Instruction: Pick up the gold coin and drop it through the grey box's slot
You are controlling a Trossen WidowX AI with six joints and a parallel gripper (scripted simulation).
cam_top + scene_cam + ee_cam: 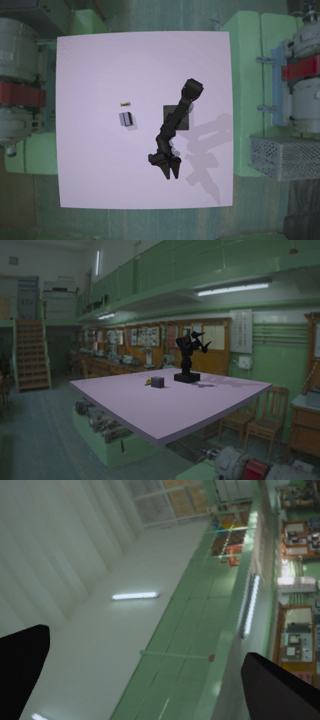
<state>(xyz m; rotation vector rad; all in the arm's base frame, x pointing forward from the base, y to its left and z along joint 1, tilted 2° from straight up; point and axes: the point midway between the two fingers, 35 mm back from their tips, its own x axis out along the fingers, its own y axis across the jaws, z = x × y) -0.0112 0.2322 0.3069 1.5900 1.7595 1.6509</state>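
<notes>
Right now my gripper tip is 36 cm above the gold coin, 35 cm short of it and 32 cm to the left of it.
</notes>
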